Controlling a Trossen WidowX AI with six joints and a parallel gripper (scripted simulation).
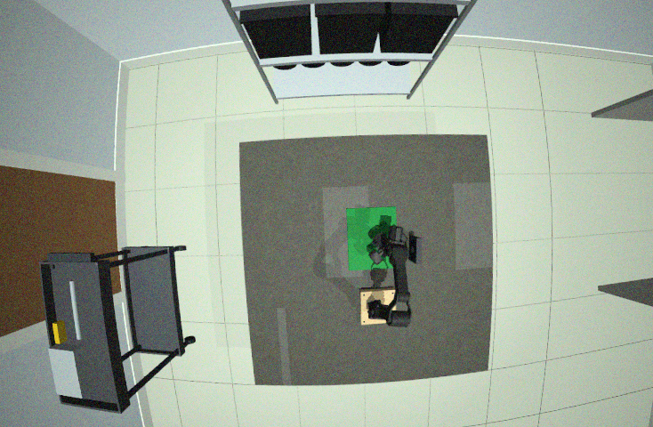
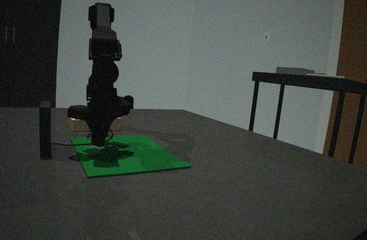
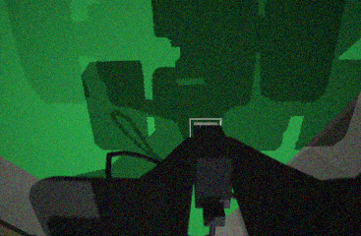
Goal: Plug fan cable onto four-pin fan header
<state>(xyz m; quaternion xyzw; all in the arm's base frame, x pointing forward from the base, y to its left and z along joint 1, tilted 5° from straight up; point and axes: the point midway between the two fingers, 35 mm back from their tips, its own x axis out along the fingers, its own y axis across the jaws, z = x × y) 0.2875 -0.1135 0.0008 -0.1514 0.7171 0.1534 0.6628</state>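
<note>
Right now the dark fan plug is 1 cm behind my gripper tip and 1 cm above it. The rest, counted from my gripper tip: green board 4 cm ahead, 5 cm to the left, 4 cm below; then black fan 5 cm behind, 13 cm to the right, 4 cm above; then white four-pin header 1 cm behind, 2 cm below.
</note>
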